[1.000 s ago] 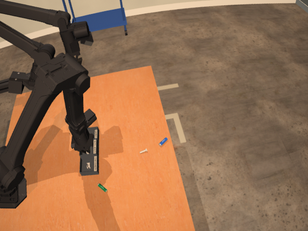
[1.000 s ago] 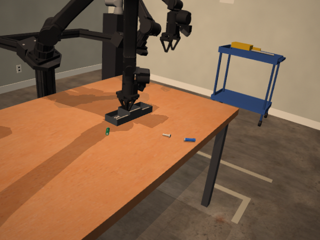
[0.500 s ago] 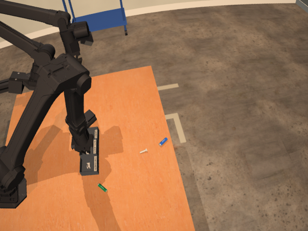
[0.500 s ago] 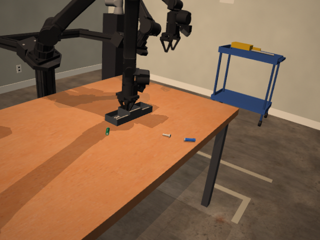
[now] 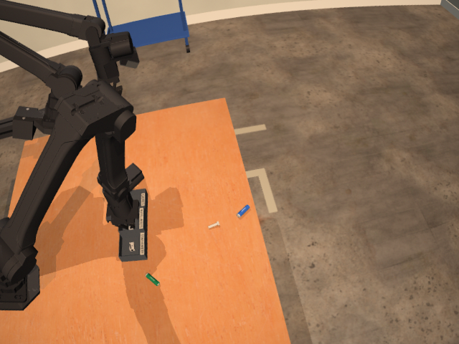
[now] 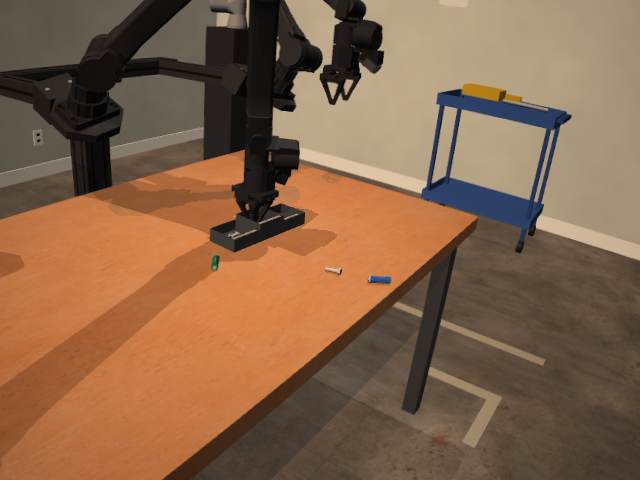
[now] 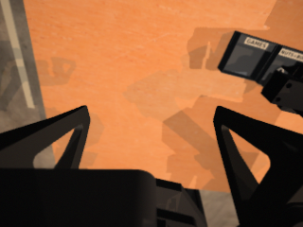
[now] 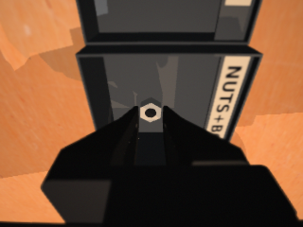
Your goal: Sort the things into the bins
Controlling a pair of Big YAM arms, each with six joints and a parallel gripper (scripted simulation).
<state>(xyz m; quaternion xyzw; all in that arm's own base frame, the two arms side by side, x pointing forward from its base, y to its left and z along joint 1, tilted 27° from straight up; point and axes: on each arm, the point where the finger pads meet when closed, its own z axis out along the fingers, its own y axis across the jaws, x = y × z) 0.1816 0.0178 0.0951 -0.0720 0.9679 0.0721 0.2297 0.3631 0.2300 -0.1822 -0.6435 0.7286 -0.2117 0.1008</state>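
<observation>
Right now the nut is 1 cm below my right hand. The rest, counted from my right hand: pencil sharpener 7 cm to the right, 1 cm below, 1 cm ahead; then bolt 27 cm ahead, 2 cm below; then green battery 18 cm to the right, 8 cm ahead, 2 cm below.
</observation>
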